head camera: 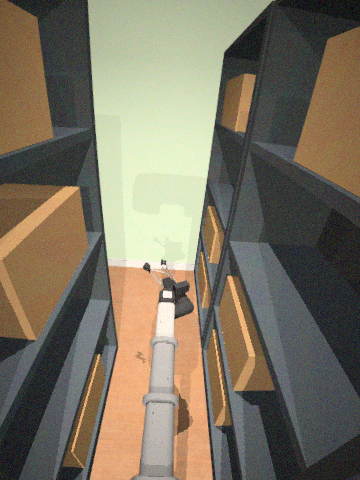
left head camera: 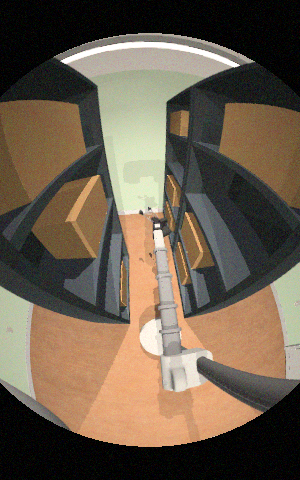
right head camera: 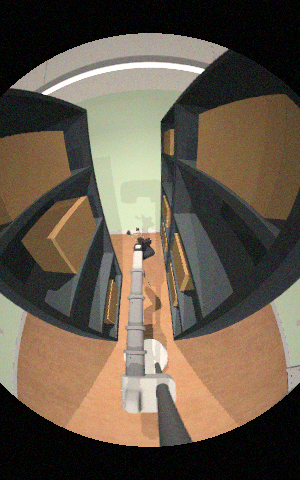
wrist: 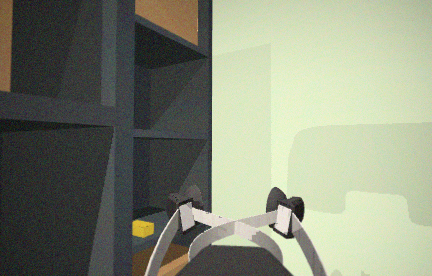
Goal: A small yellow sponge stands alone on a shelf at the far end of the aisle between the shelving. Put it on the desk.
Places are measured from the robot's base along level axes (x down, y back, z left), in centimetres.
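Pixels of known places: gripper, fingertip midpoint: (head camera: 153, 262) (left head camera: 143, 208) (right head camera: 131, 229) (wrist: 234, 202); robot's base, origin of the base link: (left head camera: 159, 335) (right head camera: 146, 355).
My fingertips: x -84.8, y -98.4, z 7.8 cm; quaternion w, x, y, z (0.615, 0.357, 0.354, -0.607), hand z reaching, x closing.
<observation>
Ahead of a thing's pixels: the offset from my fingertips to its top centre. Level surfaces: height alone.
The small yellow sponge {dx +29.6, dy -58.7, dz +80.7 cm} (wrist: 143, 228) shows in the wrist view at the lower left, on a low shelf (wrist: 146, 242) in the far bay of the left shelving, next to an upright post. It does not show in the head views. My gripper (head camera: 155, 265) (left head camera: 145, 210) (right head camera: 133, 231) (wrist: 234, 202) is open, its two fingertips wide apart with no object between them. It is at the far end of the aisle, in front of the end wall. In the wrist view the sponge lies to the left of the left fingertip, apart from it. The desk does not show in these views.
Dark shelving with brown boxes flanks the narrow aisle: a large box {dx -38.6, dy +31.2, dz +41.1 cm} (head camera: 47, 260) stands on the left and another box {dx +7.1, dy +20.3, dz -52.8 cm} (head camera: 245, 345) on the right. My extended arm (head camera: 162, 370) runs down the aisle above the wooden floor {dx +87.5 cm} (head camera: 125, 400). A pale green wall (head camera: 155, 100) closes the far end.
</observation>
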